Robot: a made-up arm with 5 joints. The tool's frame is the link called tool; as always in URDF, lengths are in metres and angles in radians.
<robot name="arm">
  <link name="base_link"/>
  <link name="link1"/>
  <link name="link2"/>
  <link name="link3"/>
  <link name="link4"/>
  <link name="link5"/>
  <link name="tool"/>
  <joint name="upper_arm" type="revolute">
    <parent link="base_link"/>
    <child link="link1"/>
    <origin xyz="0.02 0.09 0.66"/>
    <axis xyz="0 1 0"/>
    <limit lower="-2.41" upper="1.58" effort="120" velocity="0.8"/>
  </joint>
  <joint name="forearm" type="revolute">
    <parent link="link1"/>
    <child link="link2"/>
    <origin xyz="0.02 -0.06 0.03"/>
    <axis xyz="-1 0 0"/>
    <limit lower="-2.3" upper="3.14" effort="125" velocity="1.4"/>
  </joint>
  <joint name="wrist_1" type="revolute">
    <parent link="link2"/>
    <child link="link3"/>
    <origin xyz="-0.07 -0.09 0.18"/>
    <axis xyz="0 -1 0"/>
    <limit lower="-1.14" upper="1.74" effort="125" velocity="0.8"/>
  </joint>
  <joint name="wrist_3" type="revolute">
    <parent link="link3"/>
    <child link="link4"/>
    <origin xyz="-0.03 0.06 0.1"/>
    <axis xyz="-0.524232 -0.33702 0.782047"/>
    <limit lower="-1.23" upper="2.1" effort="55" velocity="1.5"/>
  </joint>
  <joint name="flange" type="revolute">
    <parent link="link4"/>
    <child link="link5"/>
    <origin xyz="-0.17 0 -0.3"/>
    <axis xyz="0 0 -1"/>
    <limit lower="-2.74" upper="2.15" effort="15" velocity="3"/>
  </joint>
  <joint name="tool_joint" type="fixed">
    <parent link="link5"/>
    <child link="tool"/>
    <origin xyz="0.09 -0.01 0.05" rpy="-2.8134 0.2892 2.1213"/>
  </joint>
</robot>
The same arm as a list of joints. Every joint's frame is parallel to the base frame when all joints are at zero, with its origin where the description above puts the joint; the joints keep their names.
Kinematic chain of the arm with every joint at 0, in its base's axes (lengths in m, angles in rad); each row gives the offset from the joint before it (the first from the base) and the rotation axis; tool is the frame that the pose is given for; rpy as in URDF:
upper_arm: xyz 0.02 0.09 0.66 axis +y
forearm: xyz 0.02 -0.06 0.03 axis -x
wrist_1: xyz -0.07 -0.09 0.18 axis -y
wrist_3: xyz -0.03 0.06 0.1 axis -0.524232 -0.33702 0.782047
flange: xyz -0.17 0 -0.3 axis -z
tool: xyz 0.09 -0.01 0.05 rpy -2.8134 0.2892 2.1213
Joint limits (rad, base to tool): -2.41..1.58 -2.3..3.14 -1.14..1.74 -1.23..2.1 -2.74..2.15

